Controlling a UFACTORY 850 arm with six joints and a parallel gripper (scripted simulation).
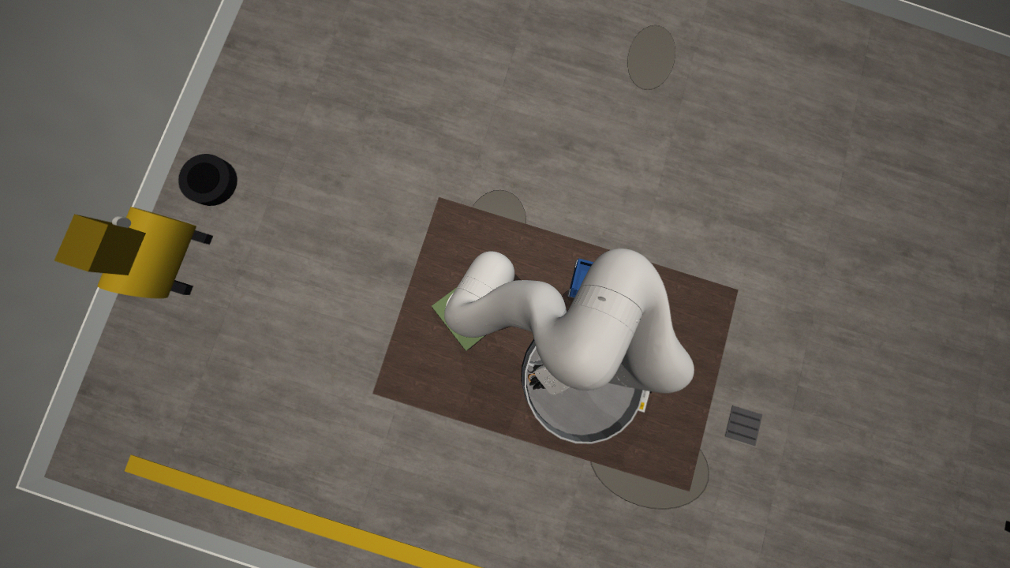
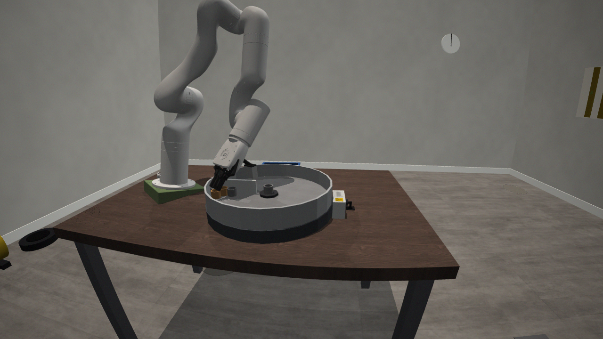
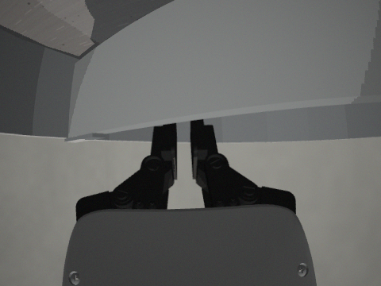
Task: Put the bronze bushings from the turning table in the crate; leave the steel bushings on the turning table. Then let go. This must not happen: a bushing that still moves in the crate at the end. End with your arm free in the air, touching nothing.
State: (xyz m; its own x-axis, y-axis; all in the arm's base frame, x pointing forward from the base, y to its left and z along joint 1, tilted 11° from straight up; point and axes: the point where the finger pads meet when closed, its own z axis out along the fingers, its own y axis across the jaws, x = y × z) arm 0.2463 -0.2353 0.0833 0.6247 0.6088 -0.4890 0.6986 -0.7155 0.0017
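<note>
The blue crate is 210 mm ahead of my hand, 370 mm to the left of it and 80 mm below it. Round my hand: grey turning table 170 mm ahead, 20 mm to the left, 50 mm below.
</note>
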